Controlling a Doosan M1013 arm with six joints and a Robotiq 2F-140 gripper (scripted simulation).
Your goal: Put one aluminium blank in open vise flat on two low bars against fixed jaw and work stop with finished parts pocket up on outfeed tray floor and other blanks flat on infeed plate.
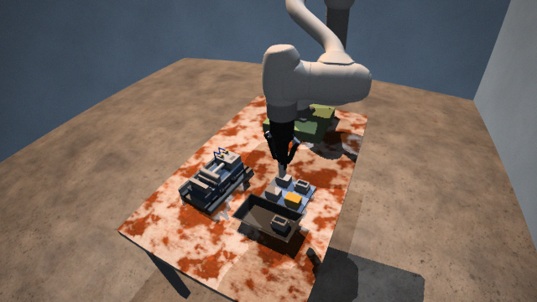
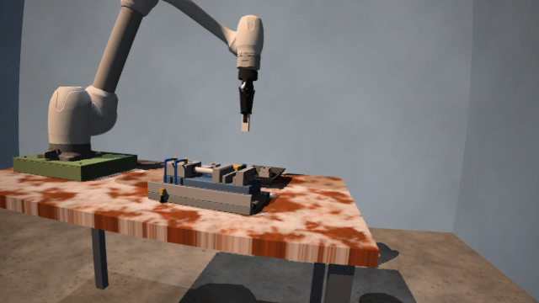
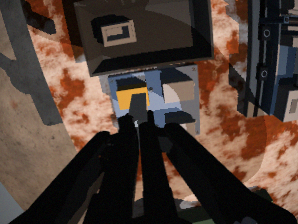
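Right now the piston rod is 32 cm to the right of my hand, 14 cm below it and 3 cm behind it. From my hand the other things lie so: brass blank 19 cm below, 4 cm behind, 3 cm to the left; then infeed plate 22 cm below, 8 cm behind, 2 cm to the right; then aluminium blank 19 cm below, 6 cm to the right, 4 cm behind.
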